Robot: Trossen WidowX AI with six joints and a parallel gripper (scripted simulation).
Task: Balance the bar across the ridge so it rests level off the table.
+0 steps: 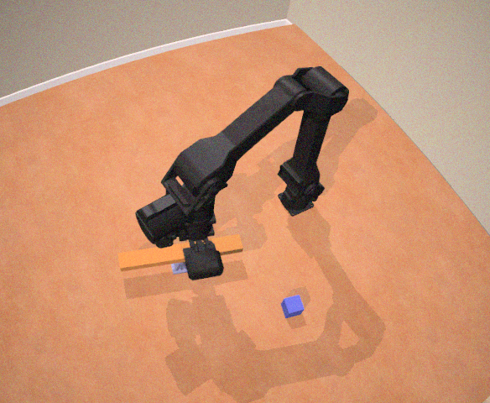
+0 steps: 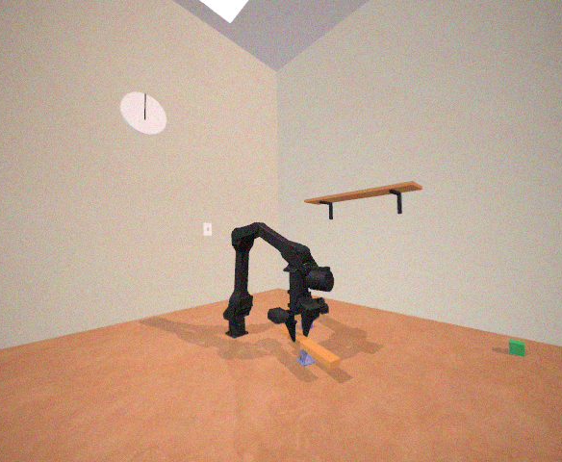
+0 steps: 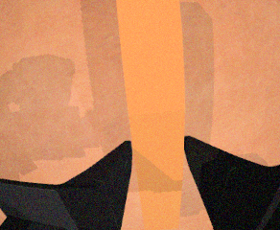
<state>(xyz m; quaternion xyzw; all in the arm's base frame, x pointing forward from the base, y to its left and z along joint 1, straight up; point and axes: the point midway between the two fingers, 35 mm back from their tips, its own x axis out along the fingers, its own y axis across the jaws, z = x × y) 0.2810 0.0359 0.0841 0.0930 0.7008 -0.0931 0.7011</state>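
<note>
Now: gripper tip 30 mm short of the orange bar and 10 mm to the left of it. The rest, counted from my gripper tip: green cube (460 mm to the left, 460 mm ahead, 30 mm below); blue cube (180 mm to the left, 120 mm behind, 30 mm below).
</note>
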